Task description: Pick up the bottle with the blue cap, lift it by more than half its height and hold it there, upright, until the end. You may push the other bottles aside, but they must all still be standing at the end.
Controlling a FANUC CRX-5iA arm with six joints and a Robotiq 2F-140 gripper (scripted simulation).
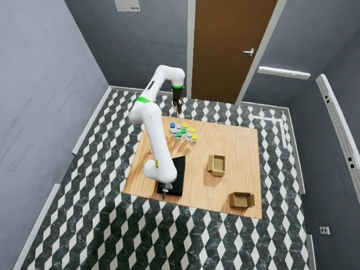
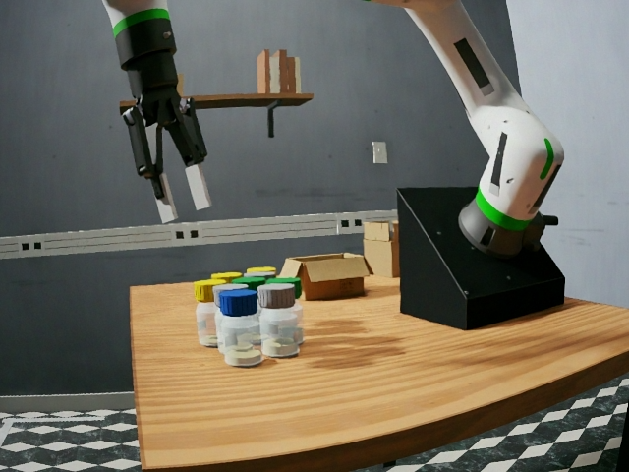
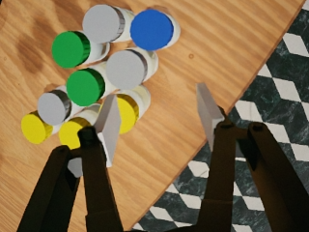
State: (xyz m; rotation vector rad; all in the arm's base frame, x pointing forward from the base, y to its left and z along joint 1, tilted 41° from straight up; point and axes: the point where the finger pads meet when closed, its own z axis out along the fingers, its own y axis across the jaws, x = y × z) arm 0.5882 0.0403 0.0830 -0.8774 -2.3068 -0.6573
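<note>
My gripper is now 16 cm past the green-capped bottle, 5 cm to the left of it and 20 cm above it. Also, from my hand: yellow-capped bottle 4 cm behind, 9 cm to the right, 20 cm below.
</note>
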